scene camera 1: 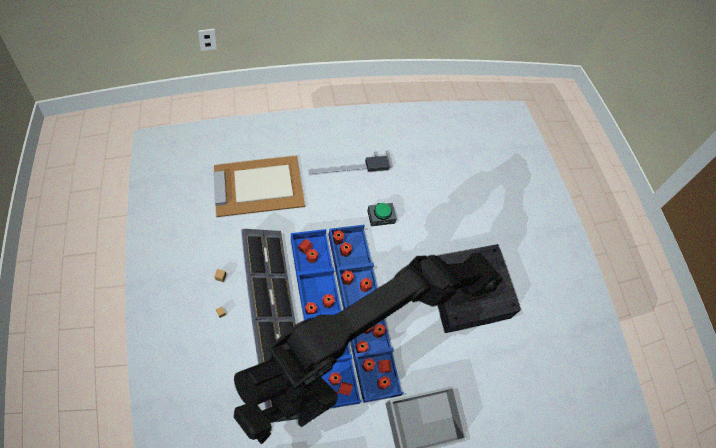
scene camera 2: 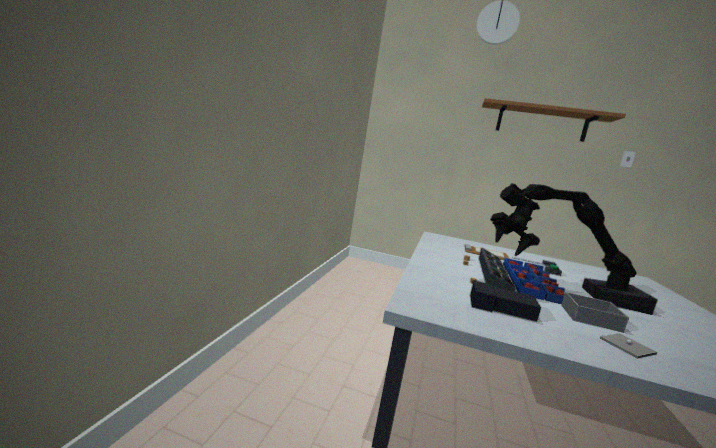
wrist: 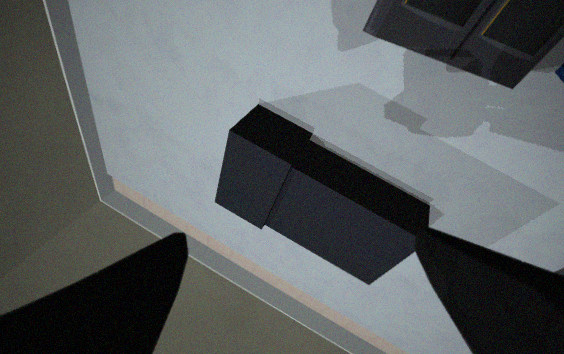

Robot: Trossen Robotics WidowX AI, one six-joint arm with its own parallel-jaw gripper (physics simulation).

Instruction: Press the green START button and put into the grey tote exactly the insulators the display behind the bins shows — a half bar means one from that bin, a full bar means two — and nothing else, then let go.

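The green START button (scene camera 1: 382,211) (scene camera 2: 553,267) stands on a dark base behind the bins. Blue bins in two columns hold orange-red insulators such as one (scene camera 1: 345,248) at the back; red blocks, such as one (scene camera 1: 384,365), lie in some bins. The arm hides part of the bins. The display (scene camera 1: 262,275) (wrist: 425,31) is a dark panel with thin yellow-edged windows; I cannot make out any filled bar, and its near end is hidden in scene camera 1. The grey tote (scene camera 1: 460,414) (scene camera 2: 594,318) looks empty. My gripper (scene camera 2: 507,247) (wrist: 302,241) is open and empty, high above the table near the display's near end.
A long black box (scene camera 2: 504,302) (wrist: 325,205) stands below the gripper, beyond the display's end. A clipboard (scene camera 1: 299,184), a caliper-like tool (scene camera 1: 377,163) and small wooden cubes (scene camera 1: 220,275) (scene camera 1: 220,312) lie around the bins. A flat plate (scene camera 2: 636,348) lies near the tote.
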